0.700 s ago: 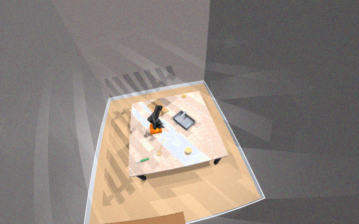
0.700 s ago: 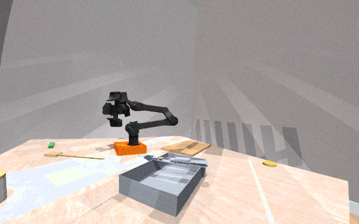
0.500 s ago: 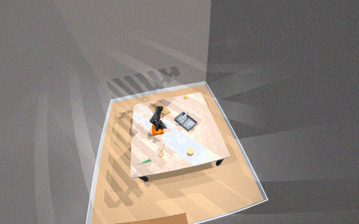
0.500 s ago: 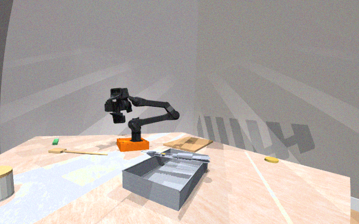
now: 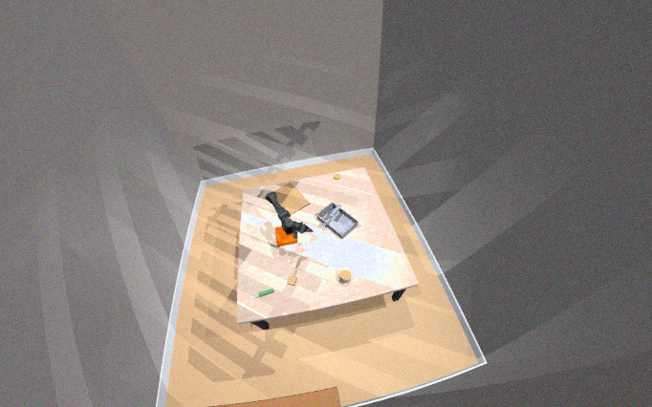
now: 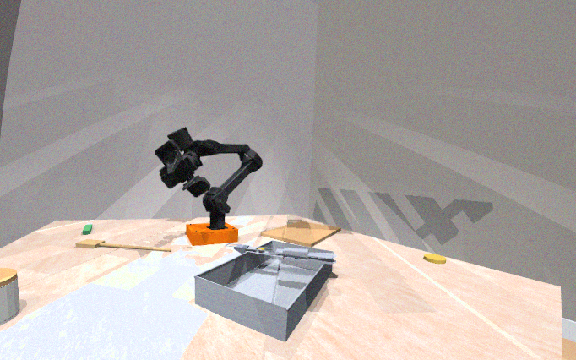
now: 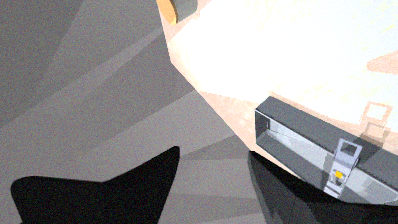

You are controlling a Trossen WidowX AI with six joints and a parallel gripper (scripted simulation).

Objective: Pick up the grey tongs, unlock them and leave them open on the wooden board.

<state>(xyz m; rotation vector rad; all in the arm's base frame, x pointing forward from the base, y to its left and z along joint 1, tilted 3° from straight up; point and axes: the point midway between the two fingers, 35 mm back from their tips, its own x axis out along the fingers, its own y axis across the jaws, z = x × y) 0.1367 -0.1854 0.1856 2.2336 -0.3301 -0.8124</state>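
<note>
Right now the yellow lock piece is 18 cm ahead of my gripper tip, 16 cm to the left of it and 16 cm below it. From my gripper tip the other things lie so: lidded canister 10 cm ahead, 34 cm to the right, 19 cm below; then grey roasting tin 25 cm ahead, 15 cm to the left, 20 cm below; then wooden board 5 cm behind, 59 cm to the left, 22 cm below.
</note>
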